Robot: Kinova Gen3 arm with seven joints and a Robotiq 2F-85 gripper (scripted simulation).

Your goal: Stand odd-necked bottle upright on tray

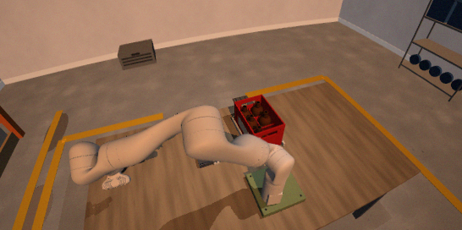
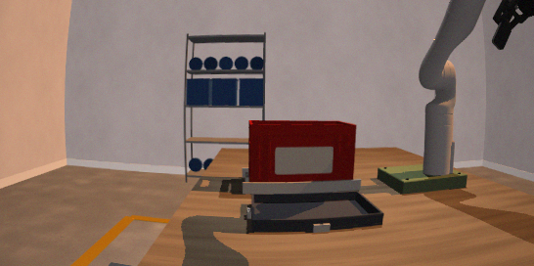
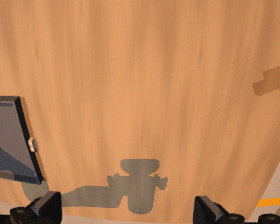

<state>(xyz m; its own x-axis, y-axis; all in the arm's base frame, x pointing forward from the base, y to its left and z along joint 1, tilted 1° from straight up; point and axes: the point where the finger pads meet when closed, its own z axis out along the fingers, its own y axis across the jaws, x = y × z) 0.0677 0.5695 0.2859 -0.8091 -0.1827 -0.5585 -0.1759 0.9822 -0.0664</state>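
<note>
The red crate is 340 mm ahead of my hand, 590 mm to the right of it and 240 mm below it. The rest, counted from my hand: dark tray 290 mm ahead, 310 mm to the right, 310 mm below.
</note>
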